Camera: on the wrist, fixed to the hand. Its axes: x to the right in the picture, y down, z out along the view.
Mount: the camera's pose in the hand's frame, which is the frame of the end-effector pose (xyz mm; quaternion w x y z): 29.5 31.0 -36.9 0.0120 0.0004 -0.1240 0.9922
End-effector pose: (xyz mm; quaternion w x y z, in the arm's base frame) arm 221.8 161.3 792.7 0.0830 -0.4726 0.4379 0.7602
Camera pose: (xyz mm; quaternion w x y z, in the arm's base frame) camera 213.0 106.7 781.3 0.6988 -0.5231 -0.4642 -0.1499
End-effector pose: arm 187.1 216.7 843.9 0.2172 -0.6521 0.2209 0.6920
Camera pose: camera 197.0 170.3 813.2 0.6563 -0.2972 -0.6230 -0.3046
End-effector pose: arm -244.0 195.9 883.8 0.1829 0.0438 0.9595 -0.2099
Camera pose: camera -278.7 239.7 892.1 0.3294 0.9266 -0.0547 0.1731
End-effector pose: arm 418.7 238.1 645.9 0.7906 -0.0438 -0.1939 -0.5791
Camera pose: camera 464.6 210.8 627.3 0.5601 -0.2644 -0.0571 0.7830
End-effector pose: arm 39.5 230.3 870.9 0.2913 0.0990 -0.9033 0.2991
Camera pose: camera 21.9 277.1 897.2 0.4053 0.8578 0.1451 -0.2807
